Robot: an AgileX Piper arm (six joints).
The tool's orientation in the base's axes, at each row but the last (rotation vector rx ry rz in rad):
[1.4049, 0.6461, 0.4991]
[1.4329, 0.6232, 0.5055]
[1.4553, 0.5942, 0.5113]
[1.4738, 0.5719, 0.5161]
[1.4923, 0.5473, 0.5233]
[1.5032, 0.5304, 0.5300]
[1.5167, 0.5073, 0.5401]
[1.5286, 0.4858, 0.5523]
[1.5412, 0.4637, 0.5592]
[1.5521, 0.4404, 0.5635]
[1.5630, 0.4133, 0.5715]
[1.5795, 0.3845, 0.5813]
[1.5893, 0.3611, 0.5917]
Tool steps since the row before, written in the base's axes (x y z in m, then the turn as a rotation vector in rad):
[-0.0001, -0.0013, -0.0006, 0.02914, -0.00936, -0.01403]
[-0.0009, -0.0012, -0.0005, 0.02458, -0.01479, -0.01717]
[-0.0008, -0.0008, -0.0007, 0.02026, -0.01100, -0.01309]
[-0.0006, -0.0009, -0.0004, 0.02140, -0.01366, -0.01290]
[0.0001, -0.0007, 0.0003, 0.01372, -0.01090, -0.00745]
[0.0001, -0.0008, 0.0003, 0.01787, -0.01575, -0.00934]
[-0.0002, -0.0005, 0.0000, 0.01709, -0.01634, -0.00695]
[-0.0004, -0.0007, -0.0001, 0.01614, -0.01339, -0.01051]
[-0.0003, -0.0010, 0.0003, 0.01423, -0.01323, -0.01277]
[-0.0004, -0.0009, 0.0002, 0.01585, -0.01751, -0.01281]
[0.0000, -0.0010, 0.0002, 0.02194, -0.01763, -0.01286]
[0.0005, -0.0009, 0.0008, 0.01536, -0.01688, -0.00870]
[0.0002, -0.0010, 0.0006, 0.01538, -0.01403, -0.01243]
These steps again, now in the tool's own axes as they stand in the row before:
[-0.0009, -0.0007, 0.0009, 0.01677, -0.01335, 0.02597]
[-0.0014, -0.0006, 0.0003, 0.01006, -0.01714, 0.02688]
[-0.0011, -0.0008, 0.0001, 0.00900, -0.01300, 0.02128]
[-0.0010, -0.0004, 0.0003, 0.00816, -0.01288, 0.02405]
[-0.0004, 0.0003, 0.0006, 0.00386, -0.00747, 0.01708]
[-0.0004, 0.0003, 0.0007, 0.00406, -0.00937, 0.02346]
[-0.0005, 0.0000, 0.0003, 0.00313, -0.00696, 0.02343]
[-0.0007, -0.0001, 0.0003, 0.00403, -0.01058, 0.02054]
[-0.0008, 0.0004, 0.0006, 0.00246, -0.01276, 0.01928]
[-0.0008, 0.0003, 0.0005, 0.00122, -0.01263, 0.02368]
[-0.0006, 0.0003, 0.0008, 0.00605, -0.01315, 0.02735]
[0.0000, 0.0008, 0.0010, 0.00170, -0.00846, 0.02285]
[-0.0003, 0.0007, 0.0009, 0.00272, -0.01246, 0.02062]

